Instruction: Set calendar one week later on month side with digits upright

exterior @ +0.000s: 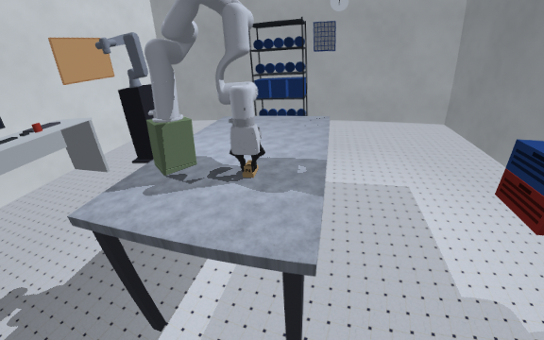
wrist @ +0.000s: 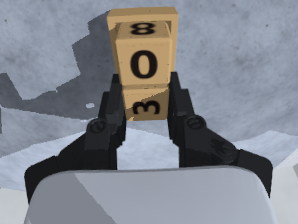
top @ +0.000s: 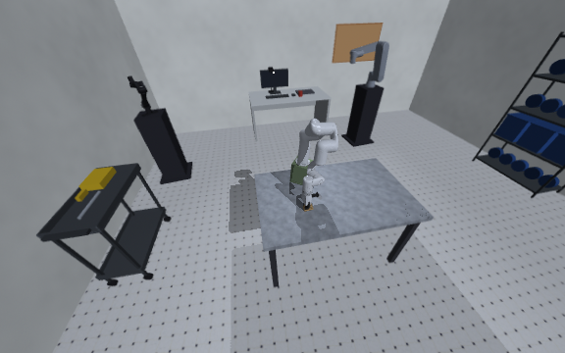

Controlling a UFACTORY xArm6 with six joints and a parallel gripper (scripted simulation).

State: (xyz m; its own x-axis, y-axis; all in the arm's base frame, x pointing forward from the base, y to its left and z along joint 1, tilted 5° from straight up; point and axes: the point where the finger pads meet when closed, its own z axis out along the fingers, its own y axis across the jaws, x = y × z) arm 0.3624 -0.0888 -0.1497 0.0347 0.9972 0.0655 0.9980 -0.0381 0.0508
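My hand is 20 mm to the right of the tray and 30 mm above it.
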